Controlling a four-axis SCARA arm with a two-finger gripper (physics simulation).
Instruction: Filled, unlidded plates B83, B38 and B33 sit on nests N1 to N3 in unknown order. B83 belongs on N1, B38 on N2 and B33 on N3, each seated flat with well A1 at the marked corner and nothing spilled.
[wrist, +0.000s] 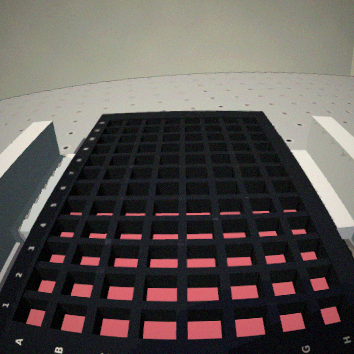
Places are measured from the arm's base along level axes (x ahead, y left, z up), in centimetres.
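Pixels of known places: gripper, fingertip midpoint: (181, 138).
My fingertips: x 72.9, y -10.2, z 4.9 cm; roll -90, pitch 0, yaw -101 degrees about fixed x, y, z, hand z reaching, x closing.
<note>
Behind a point stands the place of what it marks.
A black plate (215, 218) {z 4.5, x 68.7, y -10.3 cm} with square wells fills the middle and bottom of the wrist view. Pink liquid shows in the wells of the nearer rows; the far wells look dark inside. The row marked 1 is nearest, and well A1 is at the lower left, by the letter A. My gripper (181, 138) {z 4.9, x 72.9, y -10.2 cm} is shut on the plate, with one pale finger along its left side and one along its right. The plate's label does not show, so I cannot tell which of the three it is. No nest can be made out; what lies under the plate is hidden.
A pale grey deck (210, 91) {z 1.3, x 90.9, y -16.7 cm} with small dark holes spreads behind the plate and to both sides. A plain grey-green wall (175, 40) rises beyond the deck's far edge.
</note>
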